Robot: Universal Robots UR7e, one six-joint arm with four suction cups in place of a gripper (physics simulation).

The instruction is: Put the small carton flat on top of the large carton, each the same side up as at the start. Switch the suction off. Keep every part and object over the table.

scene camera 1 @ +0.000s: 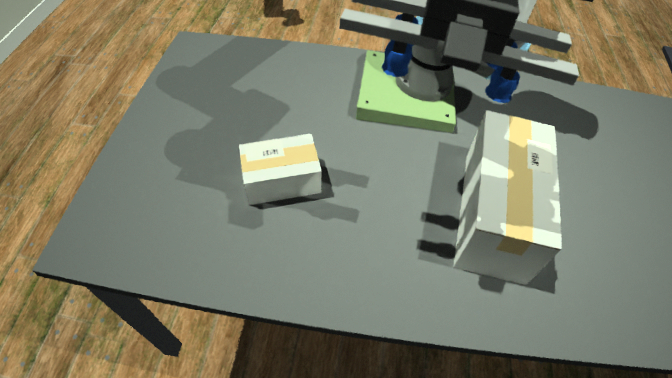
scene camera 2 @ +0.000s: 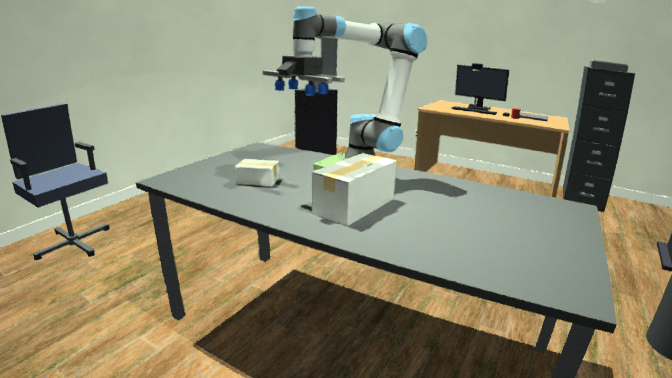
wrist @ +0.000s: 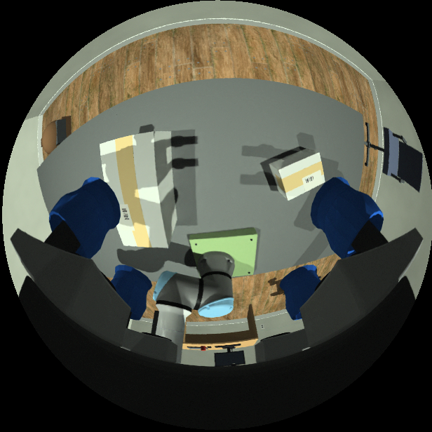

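Pixels of known places: end effector, tool point: (scene camera 1: 448, 65) (scene camera 2: 301, 91); arm's base, origin of the base link: (scene camera 1: 423, 82).
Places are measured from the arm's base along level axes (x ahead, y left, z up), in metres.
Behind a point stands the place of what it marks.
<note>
The small carton (scene camera 1: 281, 167) {x 0.410, y -0.252, z 0.043 m} (scene camera 2: 256, 173) {x 0.427, y -0.226, z 0.019 m} (wrist: 300, 176) is white with a tan tape strip and a label on top; it sits flat on the grey table (scene camera 1: 165, 250) {x 0.620, y -0.436, z -0.034 m} (scene camera 2: 475, 240) {x 0.347, y 0.665, z -0.034 m} (wrist: 220, 110). The large carton (scene camera 1: 520, 185) {x 0.387, y 0.210, z 0.120 m} (scene camera 2: 355, 187) {x 0.466, y 0.283, z 0.089 m} (wrist: 135, 190) also has tape and a label on top and stands on the table, apart from the small one. My gripper (scene camera 2: 302, 88) {x 0.420, y 0.016, z 0.369 m} with four blue suction cups hangs high above the table, with nothing on the cups. In scene camera 1 part of the gripper shows at the top.
The arm's green base plate (scene camera 1: 400, 107) {x 0.120, y -0.044, z 0.005 m} (scene camera 2: 327, 161) {x 0.080, y -0.124, z 0.007 m} (wrist: 224, 245) is on the table near its back edge, beside the large carton. Behind the table are a wooden desk (scene camera 2: 500, 127) with a monitor and a dark cabinet (scene camera 2: 600, 135). A chair (scene camera 2: 55, 150) stands to the left.
</note>
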